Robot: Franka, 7 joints.
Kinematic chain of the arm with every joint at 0, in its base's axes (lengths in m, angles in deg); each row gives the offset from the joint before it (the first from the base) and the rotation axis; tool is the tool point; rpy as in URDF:
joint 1: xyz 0 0 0.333 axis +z
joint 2: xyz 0 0 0 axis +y
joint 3: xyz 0 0 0.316 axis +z
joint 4: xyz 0.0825 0 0 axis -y
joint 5: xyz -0.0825 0 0.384 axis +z
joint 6: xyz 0 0 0 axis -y
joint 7: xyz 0.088 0 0 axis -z
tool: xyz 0 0 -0.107 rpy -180 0 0
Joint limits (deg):
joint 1: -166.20..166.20
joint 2: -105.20..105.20
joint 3: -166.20..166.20
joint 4: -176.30..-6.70
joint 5: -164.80..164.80
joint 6: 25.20..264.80
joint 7: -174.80..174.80
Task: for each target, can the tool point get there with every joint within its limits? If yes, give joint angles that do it. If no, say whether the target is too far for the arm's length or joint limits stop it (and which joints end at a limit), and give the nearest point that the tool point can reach.
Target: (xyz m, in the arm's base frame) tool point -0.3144 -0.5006 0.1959
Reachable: yes | joints -85.52 56.90 -53.18 -86.83 41.58 67.18 136.17
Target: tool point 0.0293 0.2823 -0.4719
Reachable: no: joint limits stop it (at a limit: joint 2) | nearest point 0.0293 0.2822 -0.3608 | short by 0.111 m
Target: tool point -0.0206 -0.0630 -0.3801
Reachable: no: joint limits stop it (at a limit: joint 2) | nearest point -0.0275 -0.0841 -0.3238 | short by 0.061 m
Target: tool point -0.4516 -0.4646 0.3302
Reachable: yes | joints -1.23 -46.07 -134.63 -101.10 94.18 85.17 118.59
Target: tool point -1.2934 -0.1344 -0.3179
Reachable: no: too far | nearest point -0.7630 -0.0793 -0.0510 | short by 0.596 m
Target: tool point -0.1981 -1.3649 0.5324
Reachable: no: too far | nearest point -0.1220 -0.8403 0.4558 | short by 0.536 m
